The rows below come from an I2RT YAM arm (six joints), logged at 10 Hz.
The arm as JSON. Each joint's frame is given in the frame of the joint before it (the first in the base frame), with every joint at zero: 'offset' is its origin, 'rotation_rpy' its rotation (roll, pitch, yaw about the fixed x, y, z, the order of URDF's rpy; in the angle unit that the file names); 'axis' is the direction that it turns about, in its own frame. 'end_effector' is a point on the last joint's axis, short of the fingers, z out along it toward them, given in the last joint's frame.
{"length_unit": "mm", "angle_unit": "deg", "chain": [
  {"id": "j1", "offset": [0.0, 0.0, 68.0], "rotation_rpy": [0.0, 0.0, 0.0], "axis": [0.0, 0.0, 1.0]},
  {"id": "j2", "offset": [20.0, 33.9, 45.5], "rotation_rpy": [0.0, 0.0, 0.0], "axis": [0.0, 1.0, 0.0]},
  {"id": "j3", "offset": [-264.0, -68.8, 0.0], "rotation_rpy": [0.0, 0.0, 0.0], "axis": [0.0, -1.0, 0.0]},
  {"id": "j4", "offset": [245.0, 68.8, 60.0], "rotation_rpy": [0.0, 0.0, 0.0], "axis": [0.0, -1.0, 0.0]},
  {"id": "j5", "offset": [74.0, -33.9, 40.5], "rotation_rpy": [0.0, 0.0, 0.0], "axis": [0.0, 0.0, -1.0]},
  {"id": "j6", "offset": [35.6, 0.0, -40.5], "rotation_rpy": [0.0, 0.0, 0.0], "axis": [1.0, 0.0, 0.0]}
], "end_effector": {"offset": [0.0, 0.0, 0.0], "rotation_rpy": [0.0, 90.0, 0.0]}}
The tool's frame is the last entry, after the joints.
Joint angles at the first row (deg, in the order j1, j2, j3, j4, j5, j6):
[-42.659, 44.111, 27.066, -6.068, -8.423, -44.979]
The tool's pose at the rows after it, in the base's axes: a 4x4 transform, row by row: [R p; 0 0 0 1], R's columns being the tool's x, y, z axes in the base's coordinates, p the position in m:
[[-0.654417 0.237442 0.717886 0.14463], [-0.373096 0.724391 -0.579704 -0.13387], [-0.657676 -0.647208 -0.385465 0.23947], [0 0 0 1]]
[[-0.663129 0.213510 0.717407 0.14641], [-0.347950 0.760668 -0.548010 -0.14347], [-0.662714 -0.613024 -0.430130 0.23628], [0 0 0 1]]
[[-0.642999 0.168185 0.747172 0.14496], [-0.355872 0.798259 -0.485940 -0.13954], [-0.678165 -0.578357 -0.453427 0.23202], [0 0 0 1]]
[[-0.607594 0.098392 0.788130 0.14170], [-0.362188 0.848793 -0.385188 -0.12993], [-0.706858 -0.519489 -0.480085 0.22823], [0 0 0 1]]
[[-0.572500 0.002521 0.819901 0.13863], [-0.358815 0.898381 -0.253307 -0.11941], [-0.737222 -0.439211 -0.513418 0.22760], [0 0 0 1]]
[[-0.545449 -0.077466 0.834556 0.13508], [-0.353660 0.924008 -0.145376 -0.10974], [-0.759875 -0.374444 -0.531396 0.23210], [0 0 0 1]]
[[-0.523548 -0.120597 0.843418 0.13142], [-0.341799 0.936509 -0.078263 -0.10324], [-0.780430 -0.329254 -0.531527 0.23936], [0 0 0 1]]
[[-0.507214 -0.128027 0.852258 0.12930], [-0.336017 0.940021 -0.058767 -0.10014], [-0.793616 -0.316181 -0.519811 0.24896], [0 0 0 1]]
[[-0.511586 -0.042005 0.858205 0.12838], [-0.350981 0.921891 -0.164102 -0.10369], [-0.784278 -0.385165 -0.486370 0.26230], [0 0 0 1]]
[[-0.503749 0.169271 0.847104 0.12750], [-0.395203 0.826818 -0.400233 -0.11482], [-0.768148 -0.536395 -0.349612 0.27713], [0 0 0 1]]
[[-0.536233 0.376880 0.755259 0.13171], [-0.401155 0.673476 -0.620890 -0.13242], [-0.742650 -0.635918 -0.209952 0.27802], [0 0 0 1]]
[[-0.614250 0.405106 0.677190 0.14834], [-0.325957 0.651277 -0.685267 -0.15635], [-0.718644 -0.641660 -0.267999 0.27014], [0 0 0 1]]
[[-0.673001 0.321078 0.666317 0.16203], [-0.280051 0.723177 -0.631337 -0.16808], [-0.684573 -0.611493 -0.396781 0.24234], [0 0 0 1]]
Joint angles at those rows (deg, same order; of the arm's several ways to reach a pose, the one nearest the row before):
[-43.560, 48.656, 28.087, -2.170, -4.279, -46.332]
[-45.723, 51.879, 29.570, -3.405, -7.531, -46.381]
[-45.924, 51.338, 29.086, -5.307, -11.464, -46.380]
[-45.642, 49.430, 28.485, -9.209, -17.109, -46.012]
[-45.248, 47.872, 29.134, -15.403, -23.824, -46.103]
[-44.780, 46.288, 30.630, -21.752, -28.990, -46.572]
[-44.733, 44.933, 32.305, -26.464, -32.548, -46.484]
[-44.735, 43.959, 34.078, -28.907, -33.924, -45.880]
[-45.006, 42.799, 35.425, -26.561, -29.398, -44.434]
[-45.935, 41.017, 34.139, -14.863, -19.289, -42.431]
[-46.463, 43.247, 31.023, 0.015, -6.882, -42.058]
[-46.727, 52.354, 33.358, 3.447, -1.336, -42.133]
[-46.472, 59.719, 33.220, 3.093, -2.768, -42.970]

